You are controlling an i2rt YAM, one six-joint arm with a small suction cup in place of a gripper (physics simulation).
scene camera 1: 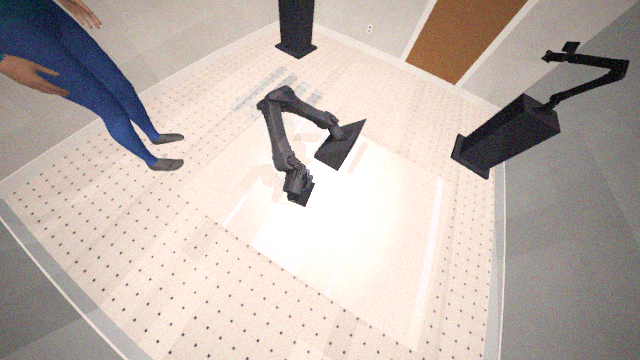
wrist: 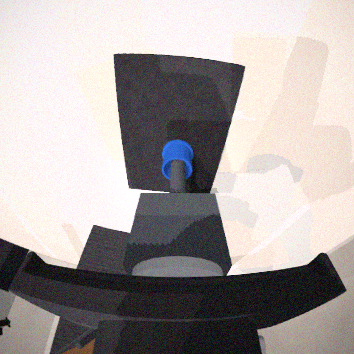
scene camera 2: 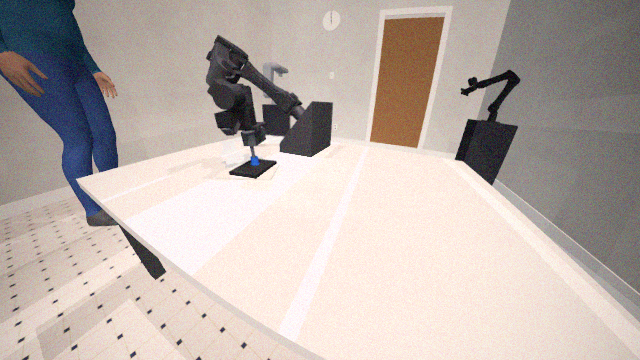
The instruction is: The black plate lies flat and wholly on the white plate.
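Pixels of known places: hand, its tool point: (wrist: 177,148) (scene camera 2: 255,166); arm's base, origin of its link: (scene camera 1: 339,137) (scene camera 2: 306,121).
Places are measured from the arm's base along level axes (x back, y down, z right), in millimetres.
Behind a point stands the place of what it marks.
The black plate (scene camera 2: 244,170) {x -382, y 114, z -12 mm} (wrist: 147,105) {x -359, y 114, z -35 mm} is a thin dark square near the far left of the table (scene camera 2: 390,232) {x -421, y 131, z -448 mm}. My suction cup (scene camera 2: 254,161) (wrist: 177,158) (scene camera 1: 305,189) {x -322, y 124, z 3 mm} is blue and presses on the plate's top, slightly off its middle. The plate hangs level and very low. A pale, thin white plate (scene camera 2: 271,175) {x -348, y 125, z -93 mm} shows under it as a faint rim on the near and right sides. I cannot tell whether the two touch. In scene camera 1 the arm's wrist covers most of the black plate (scene camera 1: 303,201) {x -374, y 114, z -47 mm}.
The arm's dark wedge-shaped base (scene camera 2: 308,128) {x -107, y 13, z -76 mm} (scene camera 1: 337,147) {x -89, y -30, z -35 mm} stands just behind the plates. A person in blue (scene camera 1: 111,96) (scene camera 2: 95,116) stands to the left of the table. Black pedestals (scene camera 1: 506,131) (scene camera 2: 486,147) stand at the right and at the back (scene camera 1: 296,23).
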